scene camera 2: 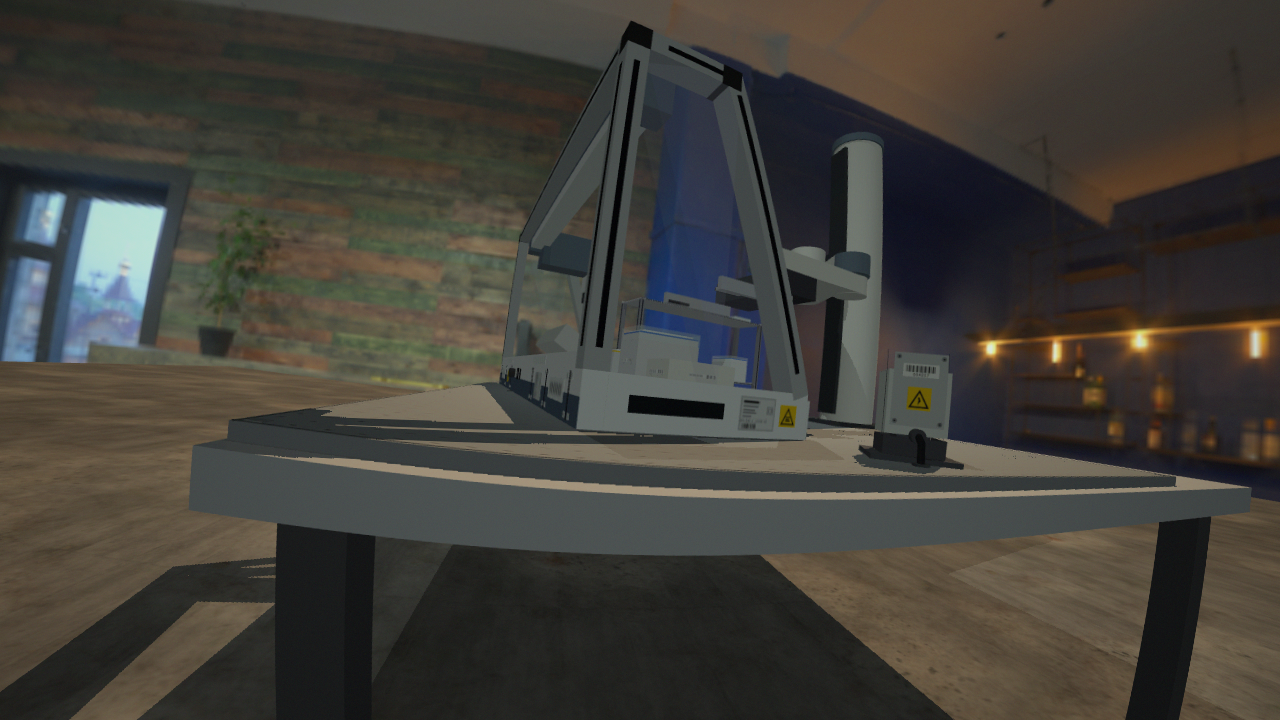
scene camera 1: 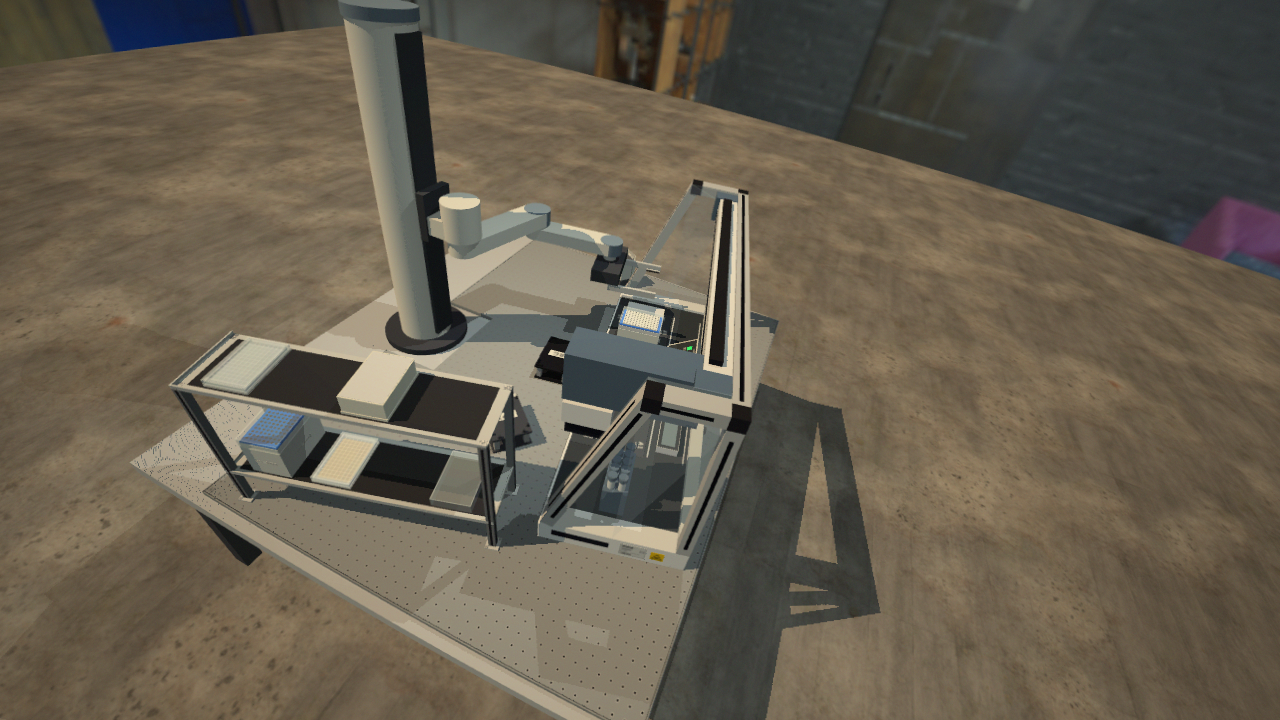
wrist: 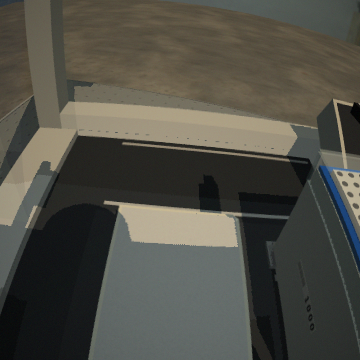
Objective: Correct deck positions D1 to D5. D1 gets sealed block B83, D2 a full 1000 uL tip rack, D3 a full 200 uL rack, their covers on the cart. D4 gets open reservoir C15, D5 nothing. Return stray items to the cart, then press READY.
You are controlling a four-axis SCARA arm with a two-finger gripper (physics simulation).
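Observation:
My gripper (scene camera 1: pixel 658 281) is open, empty and above the D1 end of the deck; its fingers do not show in the wrist view. Below the wrist camera a plain pale block (wrist: pixel 175 295) sits at the D1 end; its code is not readable. Beside it stands a grey rack marked 1000 (wrist: pixel 300 280) with a blue rim and pale holed top, which also shows in scene camera 1 (scene camera 1: pixel 641 319). On the cart's lower shelf are a blue-topped tip rack (scene camera 1: pixel 273 429), a pale rack (scene camera 1: pixel 344 458) and a grey translucent box (scene camera 1: pixel 457 481). Its upper shelf holds a flat pale piece (scene camera 1: pixel 244 364) and a white box (scene camera 1: pixel 378 385).
The cart (scene camera 1: pixel 489 497) stands near the table's front left. The deck's frame post (wrist: pixel 45 65) rises beside the pale block. A blue-grey gantry head (scene camera 1: pixel 626 362) spans the deck. A boxy device with a warning label (scene camera 2: pixel 917 398) stands on the table (scene camera 2: pixel 680 519) outside the deck.

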